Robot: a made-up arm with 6 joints. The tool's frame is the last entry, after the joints.
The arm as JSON. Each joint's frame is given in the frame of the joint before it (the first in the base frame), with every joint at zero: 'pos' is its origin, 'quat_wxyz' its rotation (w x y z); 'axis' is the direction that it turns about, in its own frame. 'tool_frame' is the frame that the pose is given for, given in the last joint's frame.
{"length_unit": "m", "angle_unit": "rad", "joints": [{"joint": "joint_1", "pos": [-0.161, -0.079, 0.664], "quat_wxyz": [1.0, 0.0, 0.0, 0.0], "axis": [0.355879, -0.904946, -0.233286]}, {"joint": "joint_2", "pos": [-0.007, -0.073, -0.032], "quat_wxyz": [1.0, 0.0, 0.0, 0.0], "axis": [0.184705, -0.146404, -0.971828]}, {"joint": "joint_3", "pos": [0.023, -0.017, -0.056], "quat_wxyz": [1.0, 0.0, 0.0, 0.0], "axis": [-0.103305, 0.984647, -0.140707]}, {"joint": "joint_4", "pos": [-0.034, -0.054, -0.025], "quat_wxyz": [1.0, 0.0, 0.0, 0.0], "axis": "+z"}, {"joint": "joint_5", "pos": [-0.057, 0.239, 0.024], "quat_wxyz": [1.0, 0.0, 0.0, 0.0], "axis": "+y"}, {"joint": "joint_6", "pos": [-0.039, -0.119, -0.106], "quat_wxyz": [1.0, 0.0, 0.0, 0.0], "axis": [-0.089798, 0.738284, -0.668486]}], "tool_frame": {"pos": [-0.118, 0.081, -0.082], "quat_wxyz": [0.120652, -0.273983, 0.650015, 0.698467]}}
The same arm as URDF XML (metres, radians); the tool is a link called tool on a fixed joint. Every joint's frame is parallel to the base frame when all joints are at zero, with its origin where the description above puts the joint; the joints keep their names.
<robot name="arm">
  <joint name="tool_fixed" type="fixed">
    <parent link="link6"/>
    <child link="tool"/>
    <origin xyz="-0.118 0.081 -0.082" rpy="1.5651 0.5699 -2.9168"/>
  </joint>
  <joint name="joint_6" type="continuous">
    <parent link="link5"/>
    <child link="link6"/>
    <origin xyz="-0.039 -0.119 -0.106"/>
    <axis xyz="-0.089798 0.738284 -0.668486"/>
  </joint>
  <joint name="joint_5" type="continuous">
    <parent link="link4"/>
    <child link="link5"/>
    <origin xyz="-0.057 0.239 0.024"/>
    <axis xyz="0 1 0"/>
  </joint>
  <joint name="joint_4" type="continuous">
    <parent link="link3"/>
    <child link="link4"/>
    <origin xyz="-0.034 -0.054 -0.025"/>
    <axis xyz="0 0 1"/>
  </joint>
  <joint name="joint_3" type="continuous">
    <parent link="link2"/>
    <child link="link3"/>
    <origin xyz="0.023 -0.017 -0.056"/>
    <axis xyz="-0.103305 0.984647 -0.140707"/>
  </joint>
  <joint name="joint_2" type="continuous">
    <parent link="link1"/>
    <child link="link2"/>
    <origin xyz="-0.007 -0.073 -0.032"/>
    <axis xyz="0.184705 -0.146404 -0.971828"/>
  </joint>
  <joint name="joint_1" type="continuous">
    <parent link="base"/>
    <child link="link1"/>
    <origin xyz="-0.161 -0.079 0.664"/>
    <axis xyz="0.355911 -0.904928 -0.233307"/>
  </joint>
  <link name="base"/>
  <link name="link1"/>
  <link name="link2"/>
  <link name="link3"/>
  <link name="link4"/>
  <link name="link5"/>
  <link name="link6"/>
  <link name="tool"/>
</robot>

